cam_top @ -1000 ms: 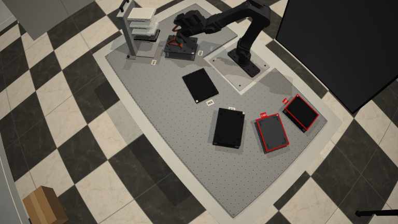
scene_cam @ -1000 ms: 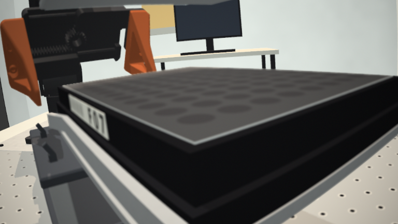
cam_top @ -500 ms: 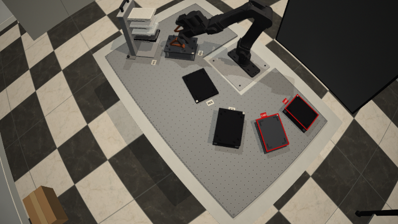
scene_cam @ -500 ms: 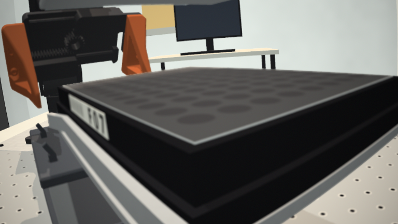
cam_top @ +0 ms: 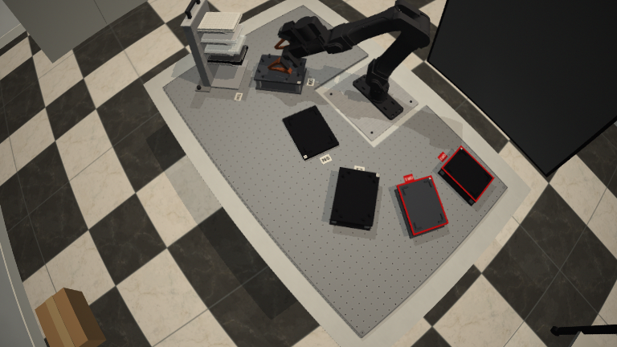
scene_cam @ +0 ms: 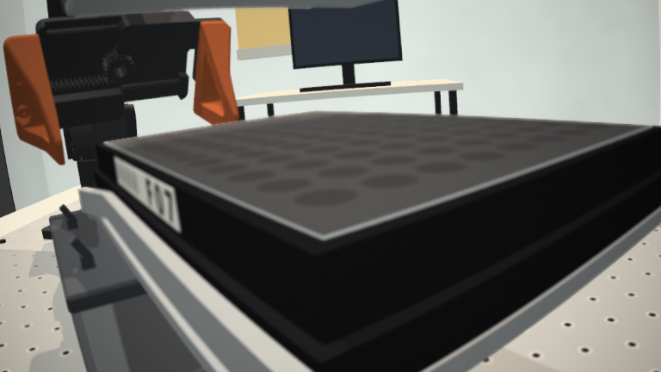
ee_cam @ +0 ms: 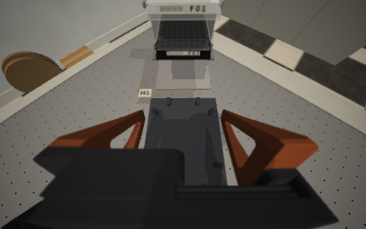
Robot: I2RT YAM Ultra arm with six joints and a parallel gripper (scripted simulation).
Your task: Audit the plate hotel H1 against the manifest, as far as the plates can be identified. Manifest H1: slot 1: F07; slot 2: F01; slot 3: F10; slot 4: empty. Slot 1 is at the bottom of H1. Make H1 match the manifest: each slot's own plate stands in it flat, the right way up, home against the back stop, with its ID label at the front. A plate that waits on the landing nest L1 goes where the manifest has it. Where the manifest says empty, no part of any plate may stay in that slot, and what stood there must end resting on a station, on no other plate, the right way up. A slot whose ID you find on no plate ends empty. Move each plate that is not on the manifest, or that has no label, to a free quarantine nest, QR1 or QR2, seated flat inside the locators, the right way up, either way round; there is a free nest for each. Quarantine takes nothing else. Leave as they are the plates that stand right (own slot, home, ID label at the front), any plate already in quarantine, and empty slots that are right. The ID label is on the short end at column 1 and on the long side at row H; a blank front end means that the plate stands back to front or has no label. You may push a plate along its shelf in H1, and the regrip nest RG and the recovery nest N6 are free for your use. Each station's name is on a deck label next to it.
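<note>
Now: the white well plate 11 cm ahead of my hand, 12 cm to the right of it and 16 cm above it. Round my hand: clear plate: 11 cm ahead, 12 cm to the right, 5 cm above; black plate: 11 cm ahead, 12 cm to the right; regrip nest RG: 1 cm behind, 1 cm to the left, 6 cm below.
</note>
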